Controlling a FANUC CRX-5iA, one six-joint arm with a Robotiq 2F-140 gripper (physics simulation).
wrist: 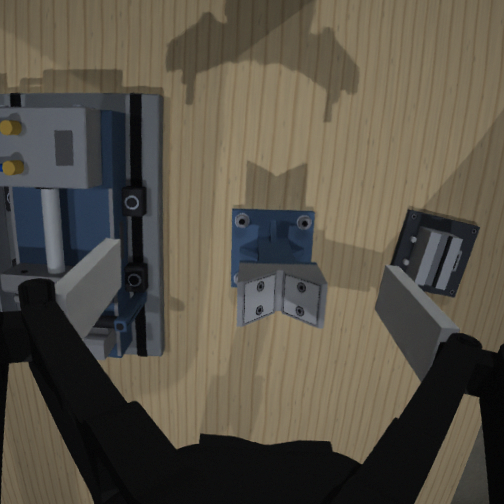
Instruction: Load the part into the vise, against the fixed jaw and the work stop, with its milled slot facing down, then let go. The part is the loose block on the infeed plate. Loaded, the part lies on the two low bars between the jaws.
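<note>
The part [439,261] is a small grey block lying on the dark infeed plate [434,252] at the right. A dark slot runs along the face I see from above. The vise [80,220] is at the left, with a blue base, a grey jaw block [50,147] carrying two yellow pins, and a white rod [52,230]. My gripper [245,280] is open and empty, high above the table. Its left pad [90,285] overlaps the vise in view and its right pad [415,320] sits just below-left of the part.
A blue plate with a grey V-shaped block [280,295] stands in the middle, between the vise and the infeed plate. A black rail with two round clamps [134,235] runs along the vise's right side. The arm's shadow falls on the wooden table top.
</note>
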